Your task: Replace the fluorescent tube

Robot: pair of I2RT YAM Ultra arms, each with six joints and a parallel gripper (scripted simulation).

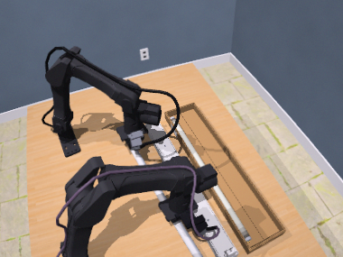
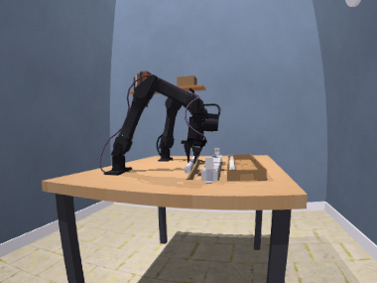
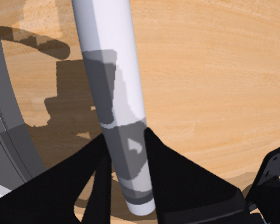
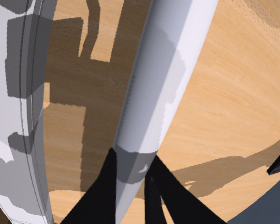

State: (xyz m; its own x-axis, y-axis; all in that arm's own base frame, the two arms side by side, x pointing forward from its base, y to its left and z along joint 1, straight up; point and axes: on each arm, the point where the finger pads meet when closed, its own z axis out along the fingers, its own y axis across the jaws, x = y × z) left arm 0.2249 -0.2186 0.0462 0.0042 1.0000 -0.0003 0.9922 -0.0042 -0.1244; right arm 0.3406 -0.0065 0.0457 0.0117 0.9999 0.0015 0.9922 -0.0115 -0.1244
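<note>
Now: the LED tube 3 cm behind my right hand, 12 cm to the left of it and 1 cm below it. Round my right hand: light fixture: 7 cm ahead, 14 cm to the left, 1 cm above; old fluorescent tube: 16 cm ahead, 16 cm to the left, 3 cm below; lampholder: 12 cm ahead, 17 cm to the right, 2 cm above.
</note>
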